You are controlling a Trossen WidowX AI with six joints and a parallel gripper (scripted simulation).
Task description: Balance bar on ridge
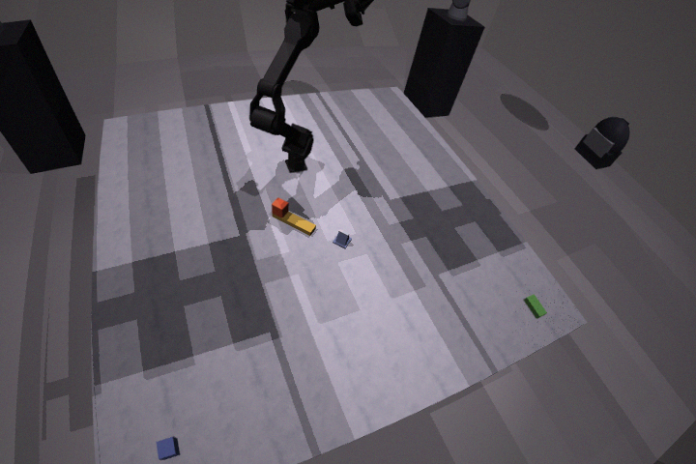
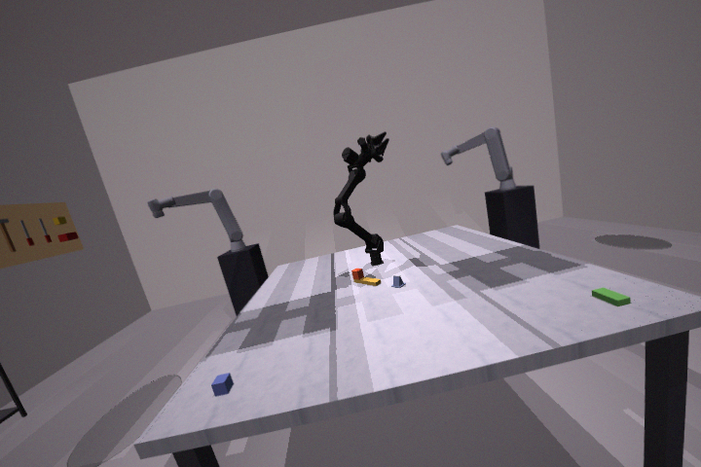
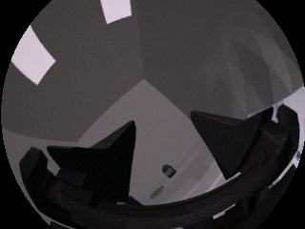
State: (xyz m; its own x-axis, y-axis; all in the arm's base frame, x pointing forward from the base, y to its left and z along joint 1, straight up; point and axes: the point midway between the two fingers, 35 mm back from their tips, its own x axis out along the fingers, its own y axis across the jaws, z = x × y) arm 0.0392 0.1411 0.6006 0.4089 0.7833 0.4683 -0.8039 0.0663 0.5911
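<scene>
The yellow bar is 59 cm below my gripper tip, 26 cm to the right of it and 17 cm ahead of it. Round my gripper tip: blue cube 69 cm ahead, 67 cm to the right, 60 cm below; green flat block 69 cm ahead, 61 cm below, 33 cm to the left.
</scene>
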